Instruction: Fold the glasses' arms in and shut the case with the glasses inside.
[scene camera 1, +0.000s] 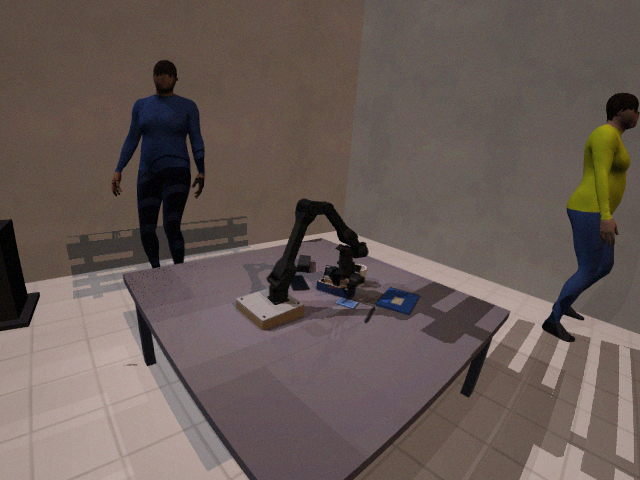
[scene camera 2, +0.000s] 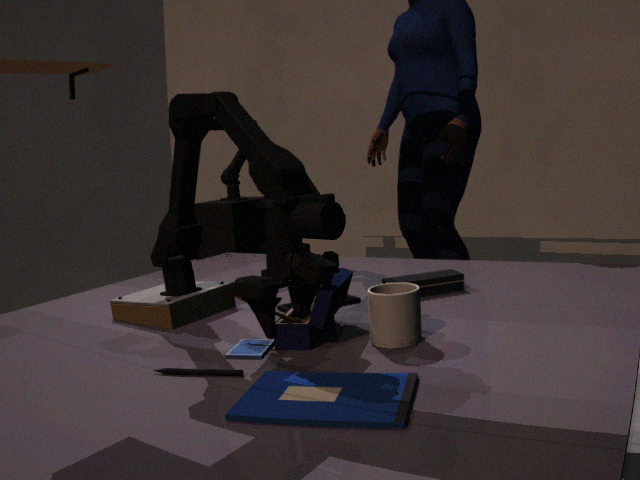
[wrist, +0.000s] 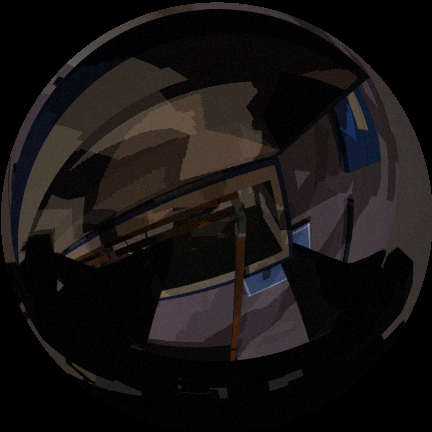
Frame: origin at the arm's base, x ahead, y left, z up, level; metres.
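Where they show: gripper, fingertip midpoint: (scene camera 1: 343, 293) (wrist: 226, 245); arm's base at its link origin: (scene camera 1: 278, 299) (scene camera 2: 180, 292).
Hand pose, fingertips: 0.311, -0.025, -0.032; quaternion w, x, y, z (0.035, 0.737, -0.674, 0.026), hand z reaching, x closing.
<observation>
Each offset is from my fingertips to the centre of the thing, as dx, dy, dz.
The navy case (scene camera 1: 325, 287) (scene camera 2: 293, 336) (wrist: 200, 289) stands on the table with its lid (scene camera 2: 325, 308) (wrist: 150, 120) raised, its tan lining showing in the wrist view. The glasses lie in it. In the wrist view, one brown arm (wrist: 239, 290) sticks out across the case's front rim, and the other lies along the frame. My gripper (scene camera 2: 286, 326) (wrist: 226, 245) is open low at the case, its fingers wide apart on either side of the protruding arm; neither finger visibly touches it. The fingers hide part of the case and the far end of the glasses.
A beige mug @[+0.150, +0.097, +0.032] (scene camera 1: 363, 268) (scene camera 2: 394, 319) stands behind the lid. A light-blue card @[-0.026, -0.057, -0.013] (scene camera 1: 346, 303) (scene camera 2: 250, 349) (wrist: 265, 283) lies beside the case, with a dark pen @[-0.011, -0.180, -0.011] (scene camera 1: 369, 314) (scene camera 2: 201, 372) (wrist: 349, 225) and blue book @[+0.204, -0.147, -0.011] (scene camera 1: 408, 305) (scene camera 2: 258, 413) (wrist: 365, 152) farther out. A dark box @[+0.037, +0.374, +0.002] (scene camera 1: 304, 262) (scene camera 2: 445, 282) lies behind.
</observation>
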